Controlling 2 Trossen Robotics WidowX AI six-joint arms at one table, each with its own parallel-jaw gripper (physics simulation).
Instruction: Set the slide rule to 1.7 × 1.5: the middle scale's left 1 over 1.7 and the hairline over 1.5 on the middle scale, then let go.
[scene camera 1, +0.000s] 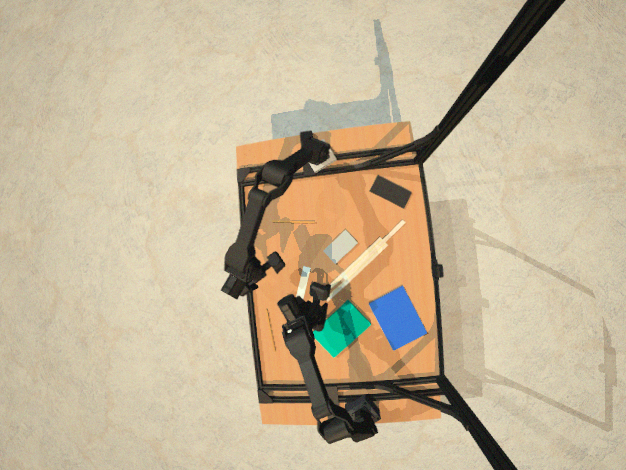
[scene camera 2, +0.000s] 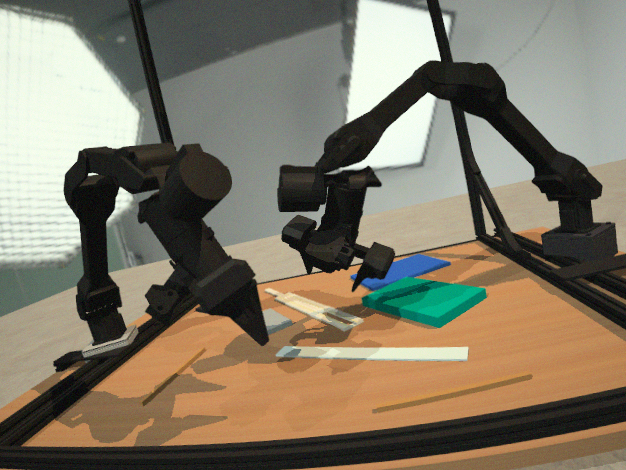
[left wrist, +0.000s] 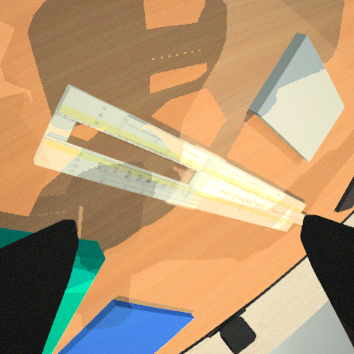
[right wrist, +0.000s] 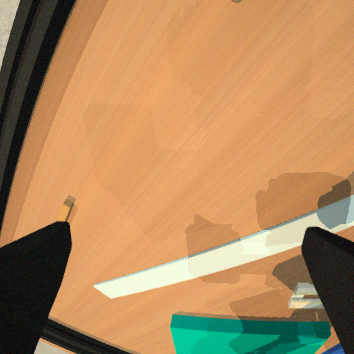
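The pale slide rule (scene camera 1: 360, 264) (scene camera 2: 313, 307) (left wrist: 245, 200) (right wrist: 305, 296) lies flat and slanted on the table. Its middle scale (scene camera 1: 396, 229) (scene camera 2: 270, 291) sticks out past the far end, leaving an open slot at the near end. The numbers and the hairline are too blurred to read. My left gripper (scene camera 1: 317, 307) (scene camera 2: 332, 281) (left wrist: 191, 230) is open and empty above the table near the slotted end, not touching the rule. My right gripper (scene camera 1: 263, 275) (scene camera 2: 213, 323) (right wrist: 190, 237) is open and empty, raised, away from the rule at the picture's left.
A green block (scene camera 1: 345, 331) (scene camera 2: 424, 298) lies by the rule's slotted end, with a blue slab (scene camera 1: 398, 317) (left wrist: 135, 325) beyond. A grey block (scene camera 1: 346, 242) (left wrist: 310, 100), a white strip (scene camera 2: 404, 353) (right wrist: 200, 265), a black block (scene camera 1: 390, 191) and thin sticks (scene camera 2: 174, 376) also lie there.
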